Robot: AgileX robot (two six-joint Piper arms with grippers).
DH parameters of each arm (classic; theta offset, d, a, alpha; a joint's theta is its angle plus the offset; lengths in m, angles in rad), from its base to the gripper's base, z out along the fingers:
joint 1: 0 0.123 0 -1.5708
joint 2: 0.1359 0 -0.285 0
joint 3: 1.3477 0 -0.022 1.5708
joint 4: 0 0.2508 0 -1.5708
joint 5: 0 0 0.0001 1.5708
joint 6: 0 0.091 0 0
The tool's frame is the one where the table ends.
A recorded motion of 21 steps. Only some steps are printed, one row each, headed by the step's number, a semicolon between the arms.
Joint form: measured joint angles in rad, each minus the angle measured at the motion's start. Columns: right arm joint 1, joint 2, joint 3, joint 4, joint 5, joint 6; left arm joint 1, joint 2, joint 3, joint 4, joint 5, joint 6.
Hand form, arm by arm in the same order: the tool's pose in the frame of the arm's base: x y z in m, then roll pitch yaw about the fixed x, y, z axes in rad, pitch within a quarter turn. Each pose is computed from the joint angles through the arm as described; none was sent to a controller.
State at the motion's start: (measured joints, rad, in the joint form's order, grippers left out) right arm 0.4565 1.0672 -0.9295 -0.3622 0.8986 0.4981; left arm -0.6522 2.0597 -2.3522 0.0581 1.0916 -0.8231
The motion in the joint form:
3: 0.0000 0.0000 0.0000 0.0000 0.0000 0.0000; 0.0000 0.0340 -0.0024 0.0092 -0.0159 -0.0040
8: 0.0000 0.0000 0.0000 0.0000 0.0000 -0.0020; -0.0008 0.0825 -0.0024 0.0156 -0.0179 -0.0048
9: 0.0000 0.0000 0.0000 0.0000 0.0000 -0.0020; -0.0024 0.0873 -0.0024 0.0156 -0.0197 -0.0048
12: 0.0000 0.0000 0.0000 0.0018 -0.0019 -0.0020; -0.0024 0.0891 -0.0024 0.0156 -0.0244 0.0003
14: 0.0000 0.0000 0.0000 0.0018 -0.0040 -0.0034; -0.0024 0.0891 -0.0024 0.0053 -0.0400 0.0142
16: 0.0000 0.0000 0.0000 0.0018 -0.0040 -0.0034; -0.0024 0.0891 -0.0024 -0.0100 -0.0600 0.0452
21: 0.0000 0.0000 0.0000 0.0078 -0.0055 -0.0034; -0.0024 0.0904 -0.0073 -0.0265 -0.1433 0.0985
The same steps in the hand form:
3: 0.1927 0.0665 0.3288 -3.0736 0.7014 -3.0225; 0.3772 -0.2813 0.3942 -2.4898 0.5841 -2.7696
8: 0.1927 0.0665 0.3288 -3.0719 0.7012 -3.0199; 0.3874 -0.2889 0.3712 -2.5402 0.5641 -2.7953
9: 0.1927 0.0665 0.3288 -3.0719 0.7012 -3.0199; 0.3880 -0.2904 0.3690 -2.5432 0.5625 -2.7987
12: 0.1928 0.0667 0.3289 -3.0749 0.7023 -3.0213; 0.3886 -0.2908 0.3684 -2.5431 0.5670 -2.8025
14: 0.1929 0.0668 0.3290 -3.0746 0.7041 -3.0193; 0.3888 -0.2921 0.3694 -2.5287 0.5755 -2.8083
16: 0.1929 0.0668 0.3290 -3.0746 0.7041 -3.0193; 0.3891 -0.2939 0.3707 -2.5159 0.5927 -2.8279
21: 0.1928 0.0672 0.3289 -3.0827 0.7034 -3.0243; 0.3922 -0.2981 0.3773 -2.4478 0.6625 -2.8299

